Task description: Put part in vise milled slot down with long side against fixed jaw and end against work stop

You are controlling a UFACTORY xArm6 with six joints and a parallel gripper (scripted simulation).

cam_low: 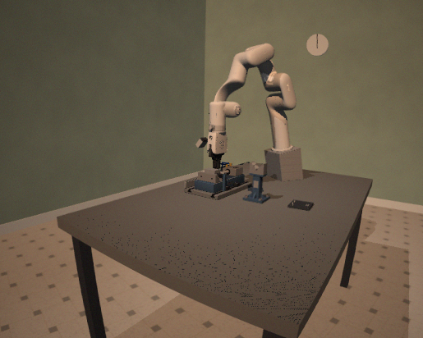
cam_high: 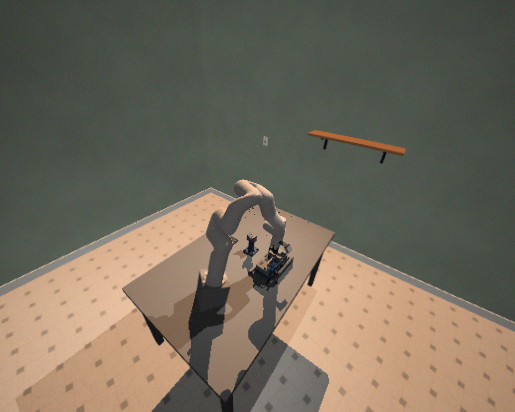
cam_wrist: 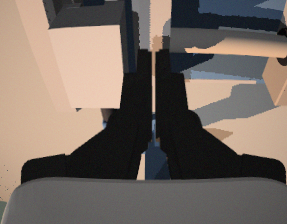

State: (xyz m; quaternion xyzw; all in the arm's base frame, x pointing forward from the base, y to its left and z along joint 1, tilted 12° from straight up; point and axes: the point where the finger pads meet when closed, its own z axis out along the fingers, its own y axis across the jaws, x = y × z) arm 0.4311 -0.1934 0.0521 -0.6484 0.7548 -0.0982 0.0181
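The part lies 4 cm below my hand, 3 cm ahead of it and 1 cm to the right of it. The rest, counted from my hand: air cylinder rod: 5 cm below, 5 cm behind, 1 cm to the left; work stop: 4 cm to the left, 4 cm below, 4 cm ahead; vise base rail: 9 cm to the right, 9 cm below, 5 cm behind.
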